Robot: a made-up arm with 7 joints. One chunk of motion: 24 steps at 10 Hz.
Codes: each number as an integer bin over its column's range. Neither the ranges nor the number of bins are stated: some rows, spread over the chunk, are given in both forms.
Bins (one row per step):
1: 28 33 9 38 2 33 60
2: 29 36 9 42 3 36 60
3: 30 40 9 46 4 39 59
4: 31 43 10 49 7 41 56
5: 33 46 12 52 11 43 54
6: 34 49 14 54 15 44 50
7: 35 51 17 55 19 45 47
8: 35 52 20 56 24 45 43
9: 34 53 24 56 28 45 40
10: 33 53 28 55 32 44 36
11: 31 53 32 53 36 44 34
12: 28 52 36 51 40 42 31
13: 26 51 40 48 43 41 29
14: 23 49 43 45 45 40 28
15: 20 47 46 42 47 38 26
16: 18 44 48 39 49 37 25
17: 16 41 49 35 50 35 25
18: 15 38 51 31 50 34 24
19: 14 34 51 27 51 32 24
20: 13 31 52 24 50 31 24
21: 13 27 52 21 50 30 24
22: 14 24 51 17 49 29 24
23: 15 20 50 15 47 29 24
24: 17 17 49 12 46 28 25
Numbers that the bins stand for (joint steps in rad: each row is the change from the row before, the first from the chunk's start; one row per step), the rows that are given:
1: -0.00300 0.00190 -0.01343 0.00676 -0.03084 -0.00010 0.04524
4: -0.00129 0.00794 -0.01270 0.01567 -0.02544 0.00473 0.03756
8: 0.00100 0.01337 -0.00540 0.02133 -0.00710 0.00714 0.01259
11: -0.00129 0.01397 0.00337 0.01890 0.00586 0.00654 -0.00470
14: -0.00586 0.01156 0.01140 0.01243 0.01557 0.00413 -0.01622
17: -0.00986 0.00673 0.01578 0.00433 0.02097 0.00111 -0.02198
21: -0.01157 -0.00171 0.01797 -0.00700 0.02097 -0.00190 -0.02390
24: -0.00929 -0.00775 0.01578 -0.01429 0.01665 -0.00311 -0.02198
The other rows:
2: -0.00243 0.00371 -0.01343 0.01000 -0.02976 0.00171 0.04524
3: -0.00186 0.00613 -0.01343 0.01324 -0.02868 0.00352 0.04332
5: -0.00014 0.00975 -0.01124 0.01810 -0.02113 0.00594 0.03371
6: 0.00043 0.01156 -0.00978 0.01971 -0.01681 0.00654 0.02603
7: 0.00100 0.01276 -0.00759 0.02052 -0.01249 0.00714 0.02027
9: 0.00043 0.01397 -0.00248 0.02133 -0.00278 0.00714 0.00683
10: -0.00014 0.01397 0.00044 0.02052 0.00154 0.00654 -0.00086
12: -0.00300 0.01337 0.00629 0.01729 0.01017 0.00533 -0.01046
13: -0.00414 0.01276 0.00921 0.01486 0.01341 0.00473 -0.01430
15: -0.00757 0.01035 0.01359 0.01000 0.01773 0.00292 -0.02006
16: -0.00871 0.00854 0.01505 0.00757 0.01989 0.00232 -0.02198
18: -0.01043 0.00492 0.01724 0.00110 0.02097 0.00051 -0.02390
19: -0.01100 0.00251 0.01724 -0.00214 0.02205 -0.00070 -0.02390
20: -0.01157 0.00070 0.01797 -0.00457 0.02097 -0.00130 -0.02390
22: -0.01100 -0.00352 0.01724 -0.01024 0.01989 -0.00251 -0.02390
23: -0.01043 -0.00594 0.01651 -0.01186 0.01773 -0.00251 -0.02390

